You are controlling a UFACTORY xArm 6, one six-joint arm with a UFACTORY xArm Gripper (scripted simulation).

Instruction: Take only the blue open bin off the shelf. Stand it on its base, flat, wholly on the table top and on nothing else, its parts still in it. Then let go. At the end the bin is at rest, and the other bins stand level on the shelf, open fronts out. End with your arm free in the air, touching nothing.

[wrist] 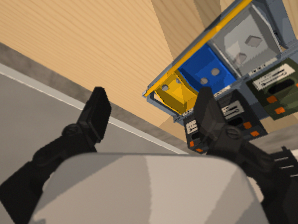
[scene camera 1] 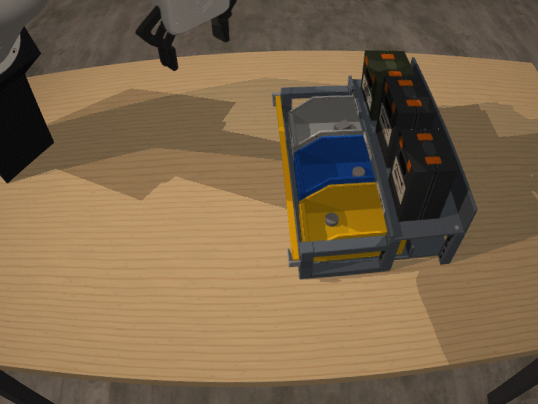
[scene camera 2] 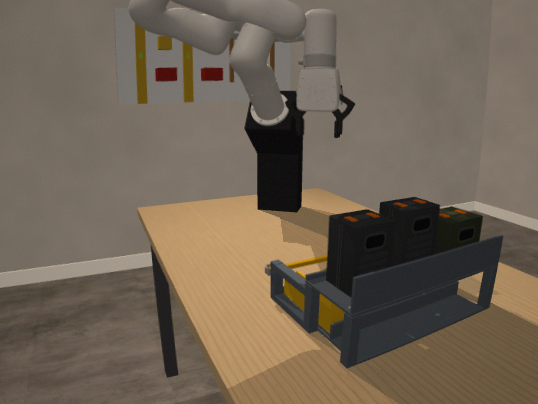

Labels:
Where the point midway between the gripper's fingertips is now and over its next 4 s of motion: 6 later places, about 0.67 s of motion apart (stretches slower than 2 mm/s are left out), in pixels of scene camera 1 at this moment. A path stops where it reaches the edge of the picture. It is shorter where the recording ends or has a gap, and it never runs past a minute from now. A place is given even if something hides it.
My gripper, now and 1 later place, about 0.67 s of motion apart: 196,52; 194,32

